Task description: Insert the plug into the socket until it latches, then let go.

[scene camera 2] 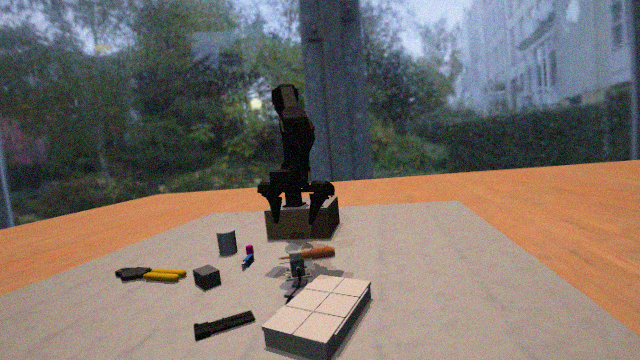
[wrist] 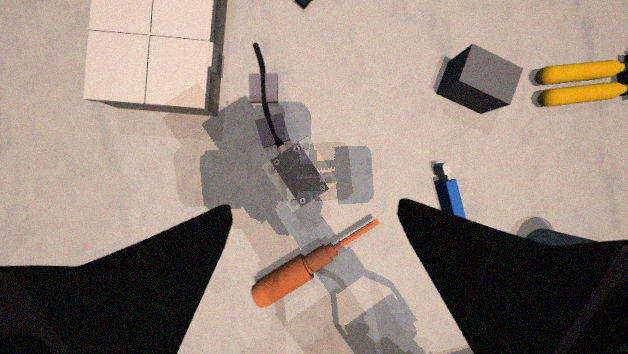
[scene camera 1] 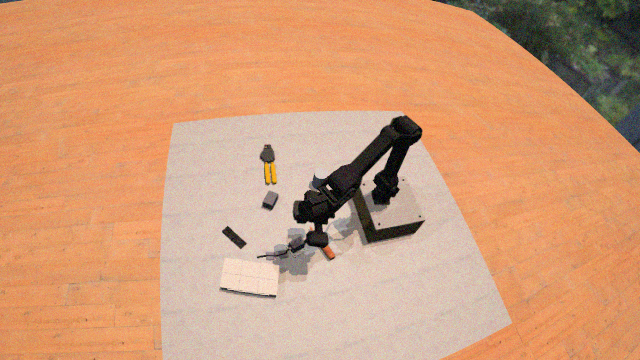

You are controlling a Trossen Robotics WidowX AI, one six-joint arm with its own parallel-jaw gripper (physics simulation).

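Frame: origin at the arm's base, x ahead, y left, z up, level; millimetres.
Seen in the pictures: gripper, fingertip midpoint: [scene camera 2: 292, 224] [wrist: 315, 209] [scene camera 1: 304, 230]; arm's base, origin of the base link: [scene camera 2: 294, 205] [scene camera 1: 380, 197].
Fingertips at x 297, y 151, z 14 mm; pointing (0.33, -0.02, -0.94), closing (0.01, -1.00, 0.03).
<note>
Pixels of each thing's top centre, then the offset from my fingertips to it. "spot": a spot on its surface instead.
- dark grey block, middle of its top: [wrist: 297, 171] [scene camera 2: 296, 256] [scene camera 1: 296, 242] 21 mm ahead, 11 mm left, 73 mm down
- pale plate, surface spot: [wrist: 274, 180] spot: 11 mm ahead, 37 mm left, 114 mm down
- black cable, surface spot: [wrist: 265, 100] [scene camera 1: 274, 255] spot: 97 mm ahead, 44 mm left, 112 mm down
- orange screwdriver, middle of its top: [wrist: 319, 264] [scene camera 2: 306, 250] [scene camera 1: 321, 240] 72 mm back, 9 mm right, 91 mm down
- white-topped box, middle of its top: [scene camera 2: 322, 300] [scene camera 1: 249, 276] 179 mm ahead, 140 mm left, 83 mm down
- grey cuboid, middle of its top: [wrist: 491, 74] [scene camera 2: 205, 269] [scene camera 1: 270, 197] 114 mm ahead, 184 mm right, 83 mm down
- black bar, middle of its top: [scene camera 2: 223, 318] [scene camera 1: 233, 236] 245 mm ahead, 19 mm right, 103 mm down
- pliers, surface spot: [scene camera 1: 271, 172] spot: 115 mm ahead, 323 mm right, 101 mm down
- blue stick, middle of its top: [wrist: 454, 192] [scene camera 2: 246, 258] 5 mm back, 155 mm right, 98 mm down
- cylinder, middle of its top: [scene camera 2: 225, 230] [scene camera 1: 321, 173] 82 mm back, 285 mm right, 48 mm down
A dark grey block [scene camera 1: 296, 244] [scene camera 2: 297, 265] [wrist: 300, 175] with small screws sits over a pale plate [wrist: 274, 180] on the mat. A black cable [scene camera 1: 272, 255] [wrist: 265, 100] leaves its far end, with two small grey-purple pieces along it. These look like the plug and socket parts, but I cannot tell which is which or how deep one sits in the other. My gripper [scene camera 2: 294, 221] [wrist: 315, 209] is open and empty, above the mat on the arm-base side of the block. In the wrist view the block lies beyond the gap between the fingertips. The gripper's shadow falls around it.
An orange screwdriver [scene camera 1: 328, 251] [scene camera 2: 320, 252] [wrist: 282, 281] lies close to the block. A white-topped box [scene camera 1: 250, 277] [scene camera 2: 320, 310] [wrist: 120, 65] stands beside the cable. A grey cuboid [scene camera 2: 206, 277] [wrist: 490, 75], black bar [scene camera 2: 224, 325], pliers [scene camera 1: 270, 172], blue stick [wrist: 450, 197] and cylinder [scene camera 2: 226, 242] lie around.
</note>
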